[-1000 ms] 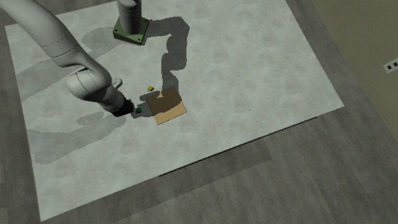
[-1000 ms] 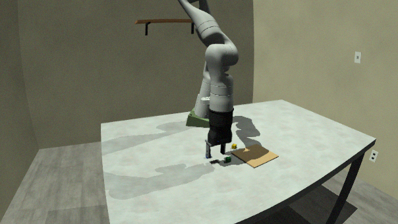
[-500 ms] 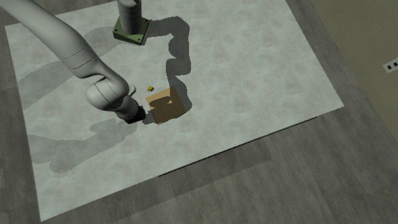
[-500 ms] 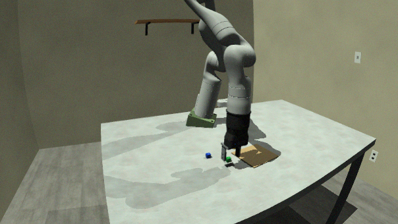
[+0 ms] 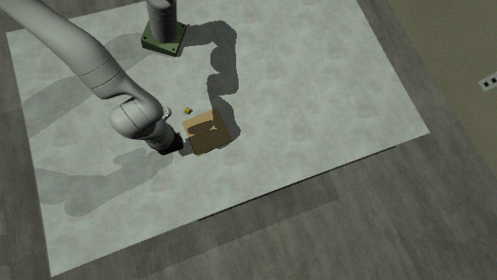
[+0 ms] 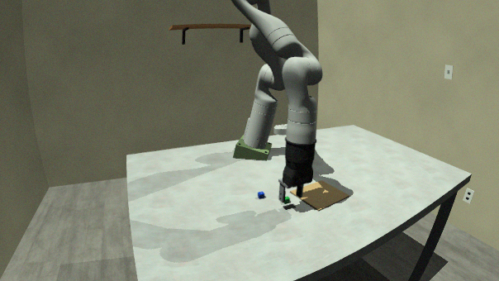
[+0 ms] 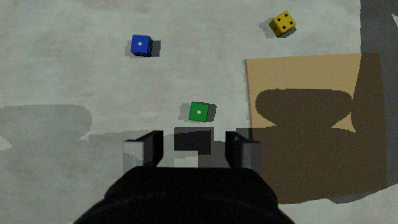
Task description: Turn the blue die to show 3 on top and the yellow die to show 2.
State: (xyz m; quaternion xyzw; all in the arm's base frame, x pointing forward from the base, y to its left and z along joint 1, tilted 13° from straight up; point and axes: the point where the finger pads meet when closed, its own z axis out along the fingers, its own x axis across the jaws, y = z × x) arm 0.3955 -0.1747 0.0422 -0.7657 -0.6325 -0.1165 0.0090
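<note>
The green die is 4 cm below my hand, 2 cm behind it and 1 cm to the left of it. Also, from my hand: yellow die 10 cm to the left, 9 cm behind, 4 cm below; then tan mat 12 cm to the left, 4 cm below, 1 cm ahead; then blue die 9 cm behind, 4 cm below, 3 cm to the right.
</note>
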